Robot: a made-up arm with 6 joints.
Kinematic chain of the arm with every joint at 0, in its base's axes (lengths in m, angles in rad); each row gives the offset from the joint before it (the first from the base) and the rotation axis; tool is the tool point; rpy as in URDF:
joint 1: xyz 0 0 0.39 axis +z
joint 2: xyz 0 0 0 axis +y
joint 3: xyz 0.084 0 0.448 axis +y
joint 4: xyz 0.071 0 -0.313 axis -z
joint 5: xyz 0 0 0 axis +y
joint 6: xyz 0.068 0 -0.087 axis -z
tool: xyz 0 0 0 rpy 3.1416 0 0
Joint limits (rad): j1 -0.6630..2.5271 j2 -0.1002..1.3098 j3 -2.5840..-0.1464 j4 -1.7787..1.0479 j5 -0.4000..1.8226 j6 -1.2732..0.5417
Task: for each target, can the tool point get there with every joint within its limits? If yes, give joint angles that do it. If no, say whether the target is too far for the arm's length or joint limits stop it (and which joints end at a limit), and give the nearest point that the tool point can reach.
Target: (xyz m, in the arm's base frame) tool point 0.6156 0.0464 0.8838
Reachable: yes | joints 0.1464 0.4059 -2.2994 -0.5224 1.5862 -0.3102
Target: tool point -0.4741 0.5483 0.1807
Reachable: yes | joints 2.2787 1.1339 -1.6847 -1.1780 0.6279 -0.5449
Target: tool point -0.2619 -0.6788 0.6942
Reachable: no: joint limits stop it (at a limit: joint 1, joint 2, joint 5) | nearest point 0.1845 -0.2724 0.6058 | short by 0.610 m
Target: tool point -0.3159 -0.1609 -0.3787
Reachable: no: joint limits stop it (at a limit: joint 1, joint 2) | nearest point -0.2885 0.1350 0.0329 | short by 0.508 m
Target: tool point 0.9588 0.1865 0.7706
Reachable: no: too far | nearest point 0.8095 0.1575 0.7113 | short by 0.163 m
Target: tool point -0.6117 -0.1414 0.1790
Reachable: no: joint limits stop it (at a limit: joint 1, joint 5) | nearest point -0.3974 0.1623 0.1790 | short by 0.372 m
